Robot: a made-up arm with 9 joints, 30 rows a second.
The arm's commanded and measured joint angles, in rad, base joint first. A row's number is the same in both.
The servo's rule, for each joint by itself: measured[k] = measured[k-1] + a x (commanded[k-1-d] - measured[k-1]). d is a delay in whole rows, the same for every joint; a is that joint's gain. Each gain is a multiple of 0.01, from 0.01 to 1. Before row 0 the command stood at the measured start. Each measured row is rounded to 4 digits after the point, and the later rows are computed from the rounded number. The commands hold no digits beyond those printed.
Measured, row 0:
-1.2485, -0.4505, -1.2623, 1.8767, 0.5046, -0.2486, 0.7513, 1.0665, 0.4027
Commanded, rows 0 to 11:
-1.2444, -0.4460, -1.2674, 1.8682, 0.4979, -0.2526, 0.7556, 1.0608, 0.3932
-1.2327, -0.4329, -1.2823, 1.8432, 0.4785, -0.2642, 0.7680, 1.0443, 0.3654
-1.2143, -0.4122, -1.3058, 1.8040, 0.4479, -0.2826, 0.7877, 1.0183, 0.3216
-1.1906, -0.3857, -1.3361, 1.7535, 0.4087, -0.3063, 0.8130, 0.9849, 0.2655
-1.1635, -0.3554, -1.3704, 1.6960, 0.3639, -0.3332, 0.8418, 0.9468, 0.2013
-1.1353, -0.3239, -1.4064, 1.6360, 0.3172, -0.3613, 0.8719, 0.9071, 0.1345
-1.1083, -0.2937, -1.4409, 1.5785, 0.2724, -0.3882, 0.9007, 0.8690, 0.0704
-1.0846, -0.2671, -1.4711, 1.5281, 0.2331, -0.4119, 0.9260, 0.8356, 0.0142
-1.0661, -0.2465, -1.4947, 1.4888, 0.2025, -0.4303, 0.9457, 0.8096, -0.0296
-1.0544, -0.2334, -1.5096, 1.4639, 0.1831, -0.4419, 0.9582, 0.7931, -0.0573
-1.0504, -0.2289, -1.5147, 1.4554, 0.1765, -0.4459, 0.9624, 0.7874, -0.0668
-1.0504, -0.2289, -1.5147, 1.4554, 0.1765, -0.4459, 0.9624, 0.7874, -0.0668
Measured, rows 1 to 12:
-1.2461, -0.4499, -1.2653, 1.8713, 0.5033, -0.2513, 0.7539, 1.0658, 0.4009
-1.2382, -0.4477, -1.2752, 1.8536, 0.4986, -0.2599, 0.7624, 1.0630, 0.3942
-1.2241, -0.4431, -1.2929, 1.8224, 0.4890, -0.2751, 0.7776, 1.0572, 0.3804
-1.2043, -0.4356, -1.3180, 1.7790, 0.4737, -0.2960, 0.7988, 1.0478, 0.3586
-1.1802, -0.4252, -1.3484, 1.7267, 0.4528, -0.3209, 0.8246, 1.0347, 0.3287
-1.1537, -0.4120, -1.3820, 1.6696, 0.4270, -0.3480, 0.8530, 1.0181, 0.2918
-1.1269, -0.3966, -1.4162, 1.6122, 0.3976, -0.3749, 0.8816, 0.9987, 0.2497
-1.1019, -0.3798, -1.4480, 1.5592, 0.3663, -0.3997, 0.9082, 0.9775, 0.2050
-1.0808, -0.3625, -1.4751, 1.5148, 0.3352, -0.4202, 0.9307, 0.9557, 0.1604
-1.0652, -0.3457, -1.4951, 1.4827, 0.3063, -0.4347, 0.9472, 0.9346, 0.1190
-1.0565, -0.3305, -1.5065, 1.4655, 0.2816, -0.4422, 0.9563, 0.9155, 0.0837
-1.0529, -0.3173, -1.5113, 1.4591, 0.2616, -0.4447, 0.9600, 0.8988, 0.0551
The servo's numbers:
d 0
a 0.59 0.13 0.58 0.63 0.19 0.67 0.60 0.13 0.19

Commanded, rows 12 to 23:
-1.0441, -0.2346, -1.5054, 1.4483, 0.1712, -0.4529, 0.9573, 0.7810, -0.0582
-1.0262, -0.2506, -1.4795, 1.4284, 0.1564, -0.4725, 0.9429, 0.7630, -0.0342
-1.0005, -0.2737, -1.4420, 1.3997, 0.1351, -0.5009, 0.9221, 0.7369, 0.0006
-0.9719, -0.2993, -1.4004, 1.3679, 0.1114, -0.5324, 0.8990, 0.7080, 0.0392
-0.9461, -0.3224, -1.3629, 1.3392, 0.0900, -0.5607, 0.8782, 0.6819, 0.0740
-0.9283, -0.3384, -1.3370, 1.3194, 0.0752, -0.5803, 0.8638, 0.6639, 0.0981
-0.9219, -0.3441, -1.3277, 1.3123, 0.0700, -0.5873, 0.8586, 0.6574, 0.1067
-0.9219, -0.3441, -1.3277, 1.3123, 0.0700, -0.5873, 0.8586, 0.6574, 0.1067
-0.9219, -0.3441, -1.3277, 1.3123, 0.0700, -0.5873, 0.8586, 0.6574, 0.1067
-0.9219, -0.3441, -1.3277, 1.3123, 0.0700, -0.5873, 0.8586, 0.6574, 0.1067
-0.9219, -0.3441, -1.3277, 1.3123, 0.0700, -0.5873, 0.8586, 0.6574, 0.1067
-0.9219, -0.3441, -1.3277, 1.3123, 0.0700, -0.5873, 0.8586, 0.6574, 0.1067
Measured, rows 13 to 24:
-1.0477, -0.3065, -1.5079, 1.4523, 0.2444, -0.4502, 0.9584, 0.8835, 0.0336
-1.0350, -0.2992, -1.4914, 1.4372, 0.2277, -0.4651, 0.9491, 0.8678, 0.0207
-1.0146, -0.2959, -1.4627, 1.4136, 0.2101, -0.4891, 0.9329, 0.8508, 0.0169
-0.9894, -0.2963, -1.4266, 1.3848, 0.1913, -0.5181, 0.9126, 0.8322, 0.0211
-0.9639, -0.2997, -1.3897, 1.3561, 0.1721, -0.5466, 0.8920, 0.8127, 0.0312
-0.9429, -0.3047, -1.3591, 1.3330, 0.1537, -0.5692, 0.8751, 0.7934, 0.0439
-0.9305, -0.3098, -1.3409, 1.3200, 0.1378, -0.5813, 0.8652, 0.7757, 0.0558
-0.9254, -0.3143, -1.3332, 1.3151, 0.1249, -0.5853, 0.8612, 0.7603, 0.0655
-0.9233, -0.3182, -1.3300, 1.3133, 0.1145, -0.5866, 0.8596, 0.7469, 0.0733
-0.9225, -0.3216, -1.3287, 1.3127, 0.1060, -0.5871, 0.8590, 0.7353, 0.0796
-0.9221, -0.3245, -1.3281, 1.3124, 0.0992, -0.5872, 0.8588, 0.7252, 0.0847
-0.9220, -0.3270, -1.3279, 1.3123, 0.0937, -0.5873, 0.8587, 0.7164, 0.0889

